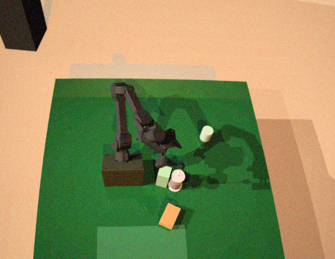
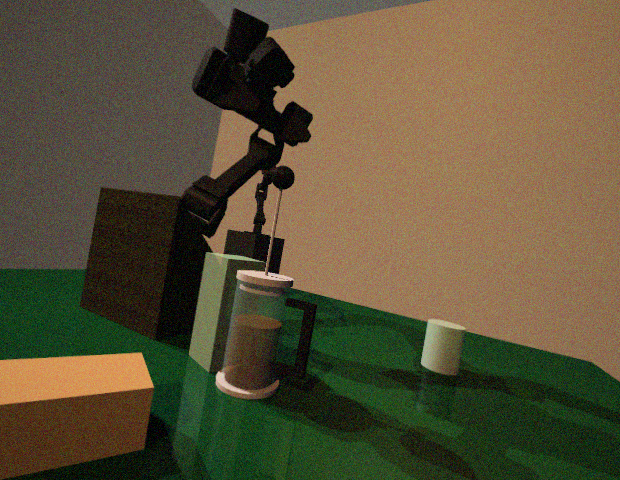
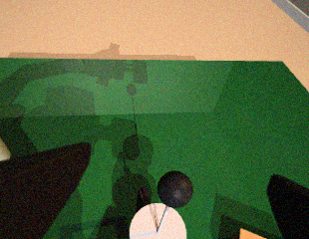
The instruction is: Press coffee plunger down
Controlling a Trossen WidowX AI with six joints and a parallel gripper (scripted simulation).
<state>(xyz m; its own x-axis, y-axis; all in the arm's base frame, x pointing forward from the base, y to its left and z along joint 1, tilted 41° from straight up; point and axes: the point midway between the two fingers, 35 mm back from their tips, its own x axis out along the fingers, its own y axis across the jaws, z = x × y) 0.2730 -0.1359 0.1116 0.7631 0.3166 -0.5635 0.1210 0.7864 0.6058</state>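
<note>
Now: the coffee press 4 cm ahead of my gripper tip, 1 cm to the right of it and 20 cm below it. The rest, counted from my gripper tip: pale green box 5 cm behind, 26 cm below.
</note>
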